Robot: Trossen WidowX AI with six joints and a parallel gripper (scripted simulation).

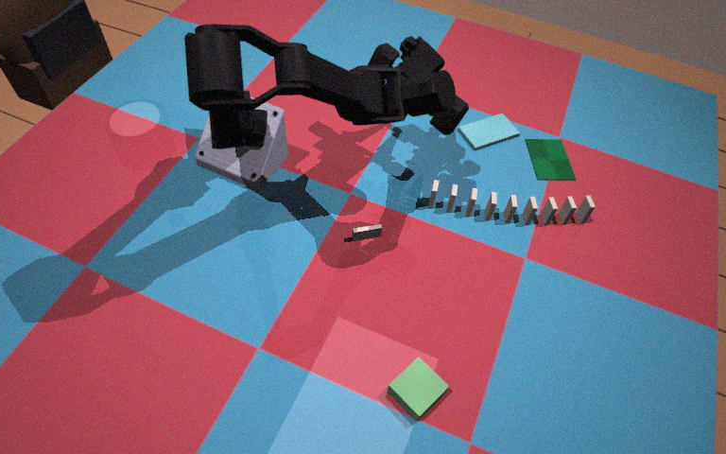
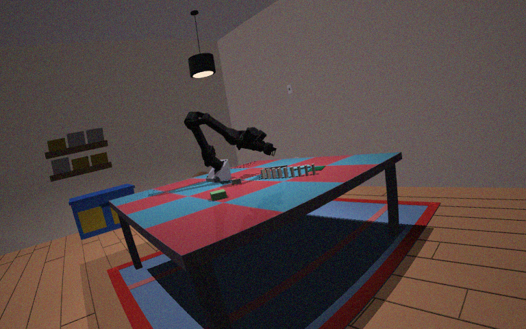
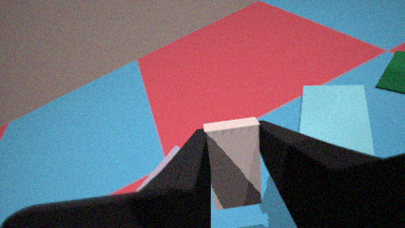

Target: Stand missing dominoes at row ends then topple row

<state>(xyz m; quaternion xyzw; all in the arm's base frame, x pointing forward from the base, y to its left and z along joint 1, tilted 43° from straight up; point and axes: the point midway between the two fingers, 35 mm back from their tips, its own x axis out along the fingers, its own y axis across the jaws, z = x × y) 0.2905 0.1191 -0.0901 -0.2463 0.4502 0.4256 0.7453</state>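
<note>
My gripper tip is now 100 mm past the grey bar, 90 mm to the right of it and 120 mm above it. From my gripper tip the other things lie so: dark green flat tile (250 mm ahead, 130 mm below); then light blue flat tile (120 mm ahead, 30 mm to the left, 120 mm below); then light green block (100 mm ahead, 520 mm to the right, 110 mm below).
</note>
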